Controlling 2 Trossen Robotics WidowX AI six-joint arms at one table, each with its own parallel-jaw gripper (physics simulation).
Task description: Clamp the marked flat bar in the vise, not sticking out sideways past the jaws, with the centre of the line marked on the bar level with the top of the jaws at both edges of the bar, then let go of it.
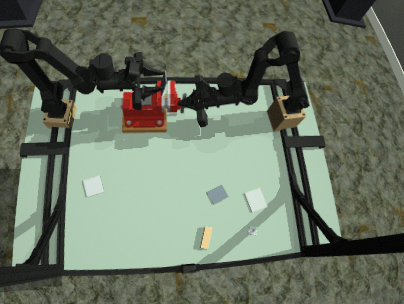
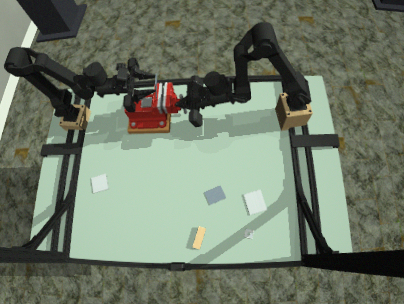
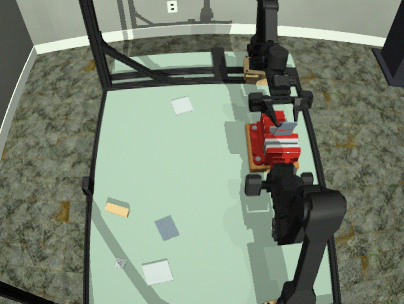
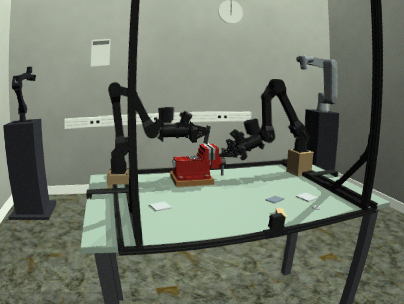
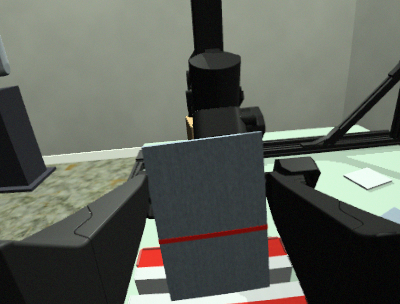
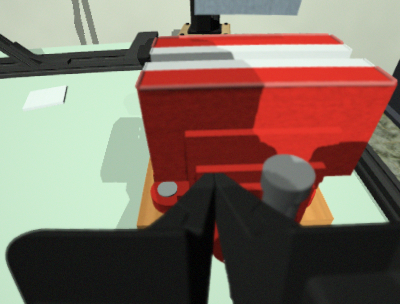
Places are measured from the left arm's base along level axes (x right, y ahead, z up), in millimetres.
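Pixels of known places: left gripper, fingertip midpoint: point(image 1: 164, 80) point(image 2: 156, 83) point(image 3: 286, 125) point(image 4: 207, 130) point(image 5: 208, 183); right gripper, fingertip midpoint: point(image 1: 177, 104) point(image 2: 175, 105) point(image 3: 275, 163) point(image 4: 219, 155) point(image 6: 213, 182); left arm's base at its link origin: point(image 1: 57, 110) point(image 2: 71, 114) point(image 3: 257, 64) point(image 4: 118, 171) point(image 6: 205, 29); right arm's base at its link origin: point(image 1: 291, 106) point(image 2: 296, 102) point(image 4: 300, 150).
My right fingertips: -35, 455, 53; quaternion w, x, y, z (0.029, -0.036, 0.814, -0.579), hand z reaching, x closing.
Ahead of a thing's pixels: the offset from my right fingertips to its top centre, as dx, dy, dz. "*": to the spot under its first point. Level surfaces: height alone.
The grey flat bar {-15, -54, +135} point(image 5: 215, 190) point(image 3: 285, 128) point(image 6: 247, 6) has a red line across its lower half. It is held upright, slightly tilted, above the vise's jaw tops. My left gripper point(image 5: 208, 183) point(image 1: 164, 81) is shut on the bar by its two side edges. The red vise point(image 1: 142, 117) point(image 3: 256, 142) point(image 4: 190, 169) point(image 6: 200, 110) stands on a wooden base, its pale jaws a narrow gap apart. The line is above the jaws. My right gripper point(image 6: 213, 182) point(image 1: 184, 103) is shut and empty at the vise's screw side, beside the grey handle end {* -22, +23, +31} point(image 6: 288, 172).
On the table {dz -115} point(image 1: 150, 215) lie two white squares {+297, -277, -110} point(image 1: 93, 186) {+305, +316, -110} point(image 1: 255, 200), a blue-grey square {* +292, +170, -112} point(image 1: 217, 194), a tan block {+450, +134, -100} point(image 1: 206, 238) and a small grey part {+418, +303, -112} point(image 1: 253, 230). A black frame rail point(image 1: 57, 200) runs along the table's left side.
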